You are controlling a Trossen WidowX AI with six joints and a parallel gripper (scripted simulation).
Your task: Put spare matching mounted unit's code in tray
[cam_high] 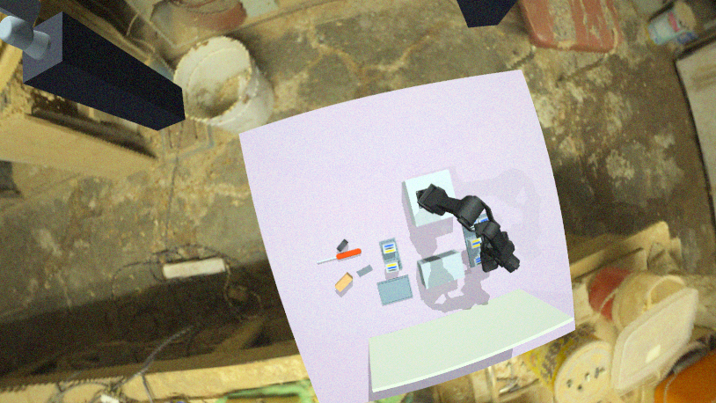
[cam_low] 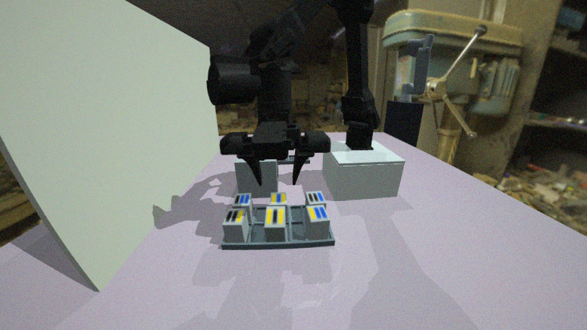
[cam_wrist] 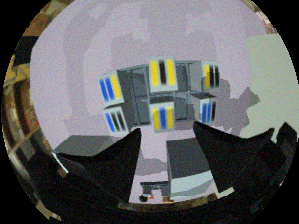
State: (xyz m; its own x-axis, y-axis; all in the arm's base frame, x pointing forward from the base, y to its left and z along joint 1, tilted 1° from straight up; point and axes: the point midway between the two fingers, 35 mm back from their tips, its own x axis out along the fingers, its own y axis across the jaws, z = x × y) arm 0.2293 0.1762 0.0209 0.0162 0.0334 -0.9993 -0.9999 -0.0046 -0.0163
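Right now the tray is 36 cm to the right of my gripper tip, 10 cm ahead of it and 8 cm below it. From my gripper tip the other things lie so: brown block 55 cm to the right, 6 cm below, 1 cm ahead; then pale wall 29 cm ahead, 17 cm to the right, 14 cm above; then mounted unit 16 cm to the right, 6 cm ahead, 3 cm below.
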